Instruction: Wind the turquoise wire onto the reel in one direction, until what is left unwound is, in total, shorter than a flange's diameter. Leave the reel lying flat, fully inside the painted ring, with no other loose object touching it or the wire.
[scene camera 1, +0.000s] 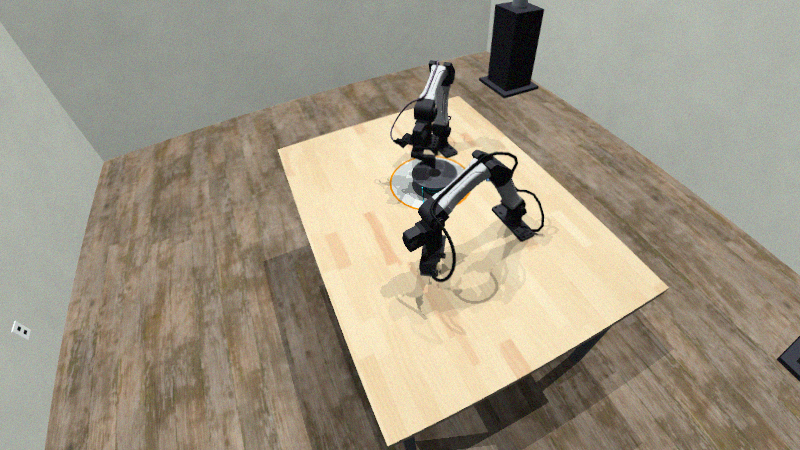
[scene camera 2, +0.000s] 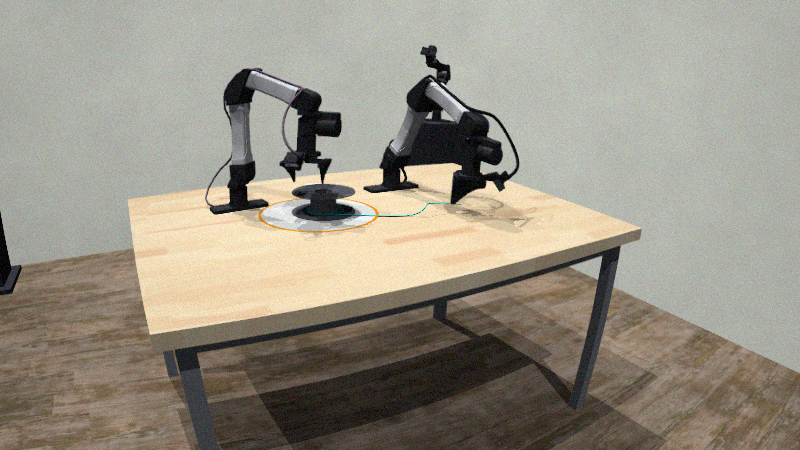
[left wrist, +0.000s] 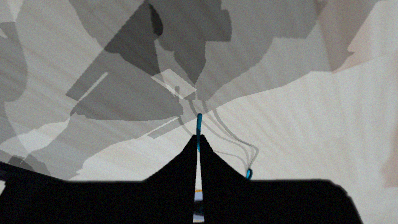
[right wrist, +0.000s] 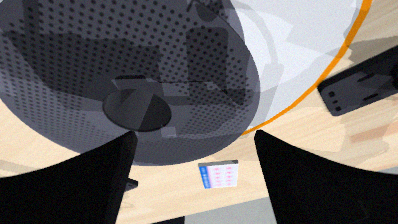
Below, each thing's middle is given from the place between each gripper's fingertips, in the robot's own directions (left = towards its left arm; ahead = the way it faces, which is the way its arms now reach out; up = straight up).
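Labels:
With my right gripper I am 2 cm short of the dark reel (scene camera 2: 326, 194), 4 cm to the right of it and 6 cm above it. The card (right wrist: 224, 173), counted from my right hand, is 26 cm behind, 13 cm to the left and 9 cm below. From my left hand (scene camera 2: 452, 204), I find the reel 19 cm behind and 35 cm to the right, while the card is 47 cm behind that hand, 26 cm to the right of it and 3 cm below it.

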